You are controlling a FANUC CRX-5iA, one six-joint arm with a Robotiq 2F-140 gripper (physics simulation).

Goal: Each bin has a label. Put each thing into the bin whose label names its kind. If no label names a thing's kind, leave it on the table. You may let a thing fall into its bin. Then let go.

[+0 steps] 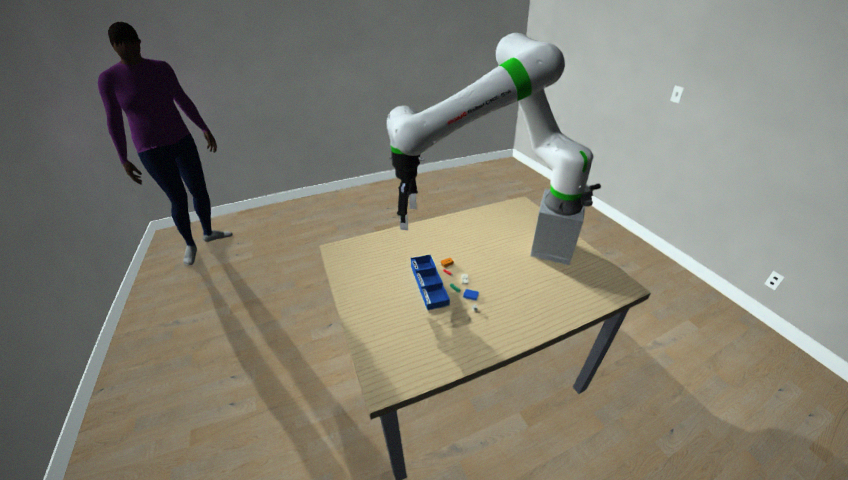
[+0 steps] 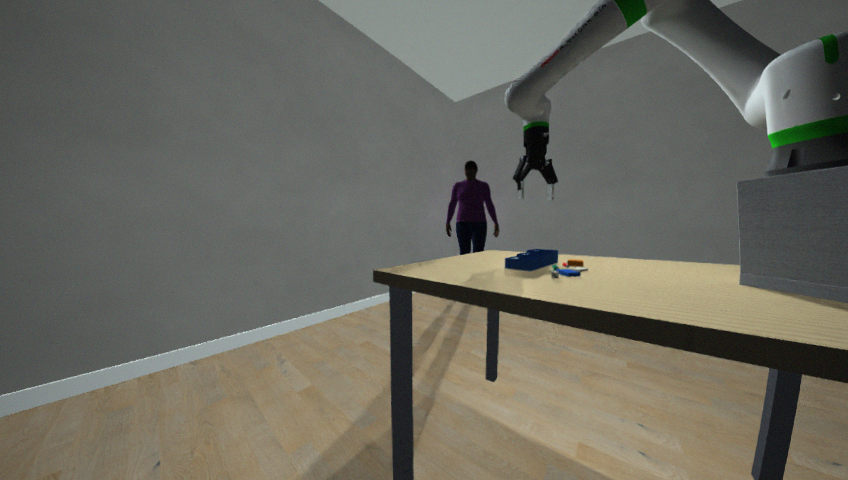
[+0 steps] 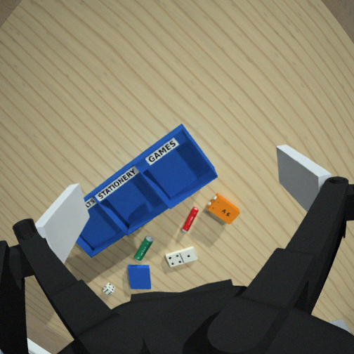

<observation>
gripper: image 1 408,218; image 2; image 3
blue three-bin tray: image 1; image 2; image 3 170,170
same spot on gripper: (image 2: pixel 519 176) = (image 3: pixel 24 283)
same spot on blue three-bin tray: (image 2: pixel 534 259) = (image 1: pixel 437 286)
</observation>
